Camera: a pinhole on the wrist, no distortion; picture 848 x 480 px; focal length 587.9 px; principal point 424.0 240.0 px. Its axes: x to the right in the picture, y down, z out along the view. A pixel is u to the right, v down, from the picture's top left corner.
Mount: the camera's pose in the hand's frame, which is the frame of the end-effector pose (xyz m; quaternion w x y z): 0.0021 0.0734 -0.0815 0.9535 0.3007 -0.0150 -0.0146
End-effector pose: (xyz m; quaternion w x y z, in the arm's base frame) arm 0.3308 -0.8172 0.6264 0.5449 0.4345 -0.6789 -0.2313
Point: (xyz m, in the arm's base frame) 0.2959 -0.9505 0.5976
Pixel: 726.5 121.6
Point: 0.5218 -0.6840 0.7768
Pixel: behind the camera
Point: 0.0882 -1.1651 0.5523
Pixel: 790.8 293.0
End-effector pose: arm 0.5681 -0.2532 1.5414 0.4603 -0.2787 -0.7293 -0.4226
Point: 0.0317 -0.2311 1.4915
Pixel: 635.8 18.4
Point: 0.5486 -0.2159 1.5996
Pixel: 745.3 358.2
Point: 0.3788 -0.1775 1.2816
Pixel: 218.2 140.5
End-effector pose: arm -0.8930 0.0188 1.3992 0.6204 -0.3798 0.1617 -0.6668
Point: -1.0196 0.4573 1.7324
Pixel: 100.8 19.6
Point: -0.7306 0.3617 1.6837
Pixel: 181.2 342.0
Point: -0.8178 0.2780 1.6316
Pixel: 206.7 260.4
